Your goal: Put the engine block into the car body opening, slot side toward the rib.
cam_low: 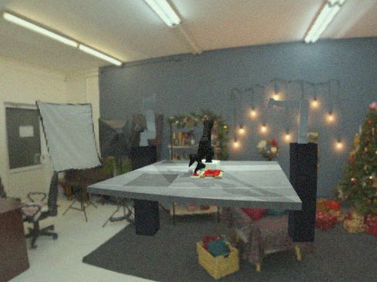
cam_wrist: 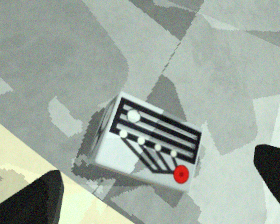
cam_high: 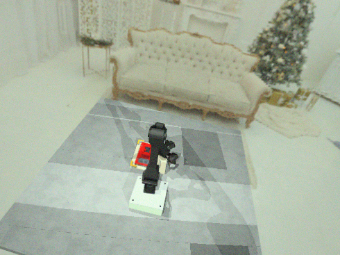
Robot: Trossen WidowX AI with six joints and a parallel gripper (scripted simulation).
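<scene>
Right now my gripper tip is 2 cm above the engine block, 1 cm to the left of it and 1 cm short of it.
</scene>
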